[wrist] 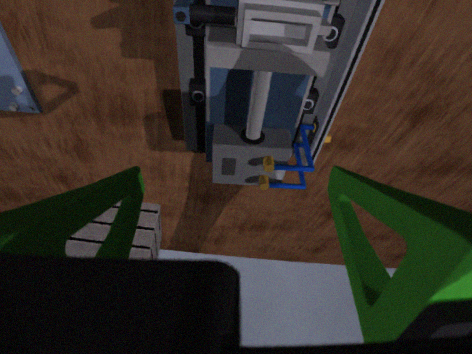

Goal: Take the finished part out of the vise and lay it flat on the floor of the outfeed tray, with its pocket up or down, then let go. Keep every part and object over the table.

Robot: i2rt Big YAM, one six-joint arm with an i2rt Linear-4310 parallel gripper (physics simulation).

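Places are measured from the arm's base along level axes (x ahead, y left, z up), in millimetres.
Pixels of known places: gripper, fingertip midpoint: (236,177).
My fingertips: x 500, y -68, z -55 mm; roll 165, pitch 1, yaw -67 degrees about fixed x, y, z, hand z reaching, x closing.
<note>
Behind a point stands the place of what it marks.
The finished part (277,31) {x 533, y -86, z -175 mm}, a light grey block with a rectangular pocket facing the camera, sits in the vise (222,55) {x 497, y -56, z -180 mm} at the top centre of the wrist view. The top of the vise runs out of the frame, so its far jaw does not show fully. My gripper (236,177) {x 500, y -68, z -55 mm} is open and empty. Its green fingers stand wide apart, with their tips on the near side of the vise's end block, and the part lies beyond them in the view. I cannot identify the outfeed tray in this view.
Blue bent nozzles (305,159) with yellow tips stand at the vise's near right corner. A blue plate (12,80) {x 324, y 179, z -268 mm} with small pegs shows at the left edge. A grey slatted block (150,235) {x 97, y -56, z -202 mm} lies behind the left finger near the wooden table's (240,215) {x 128, y -236, z -276 mm} edge.
</note>
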